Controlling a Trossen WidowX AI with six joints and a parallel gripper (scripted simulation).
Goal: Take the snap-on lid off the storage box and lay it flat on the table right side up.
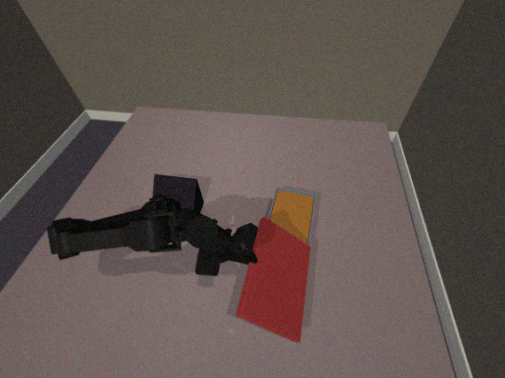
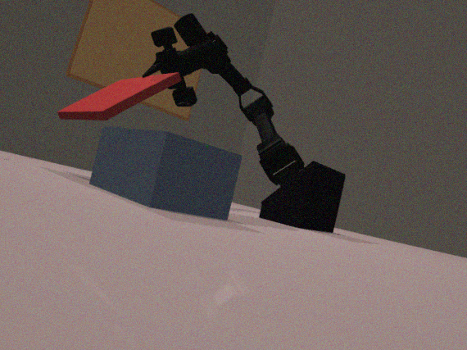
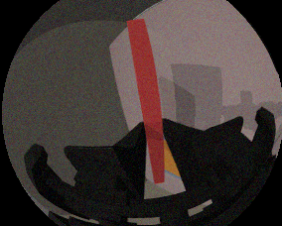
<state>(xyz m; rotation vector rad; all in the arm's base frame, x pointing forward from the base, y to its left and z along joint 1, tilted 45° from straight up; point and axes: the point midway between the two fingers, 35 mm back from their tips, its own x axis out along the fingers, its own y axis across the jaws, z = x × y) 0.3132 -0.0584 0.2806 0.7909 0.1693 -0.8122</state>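
My gripper tip is 6 cm short of the red lid, 5 cm above it and 1 cm to the left of it. Round my gripper tip: blue storage box (23 cm to the left, 18 cm below, 10 cm ahead).
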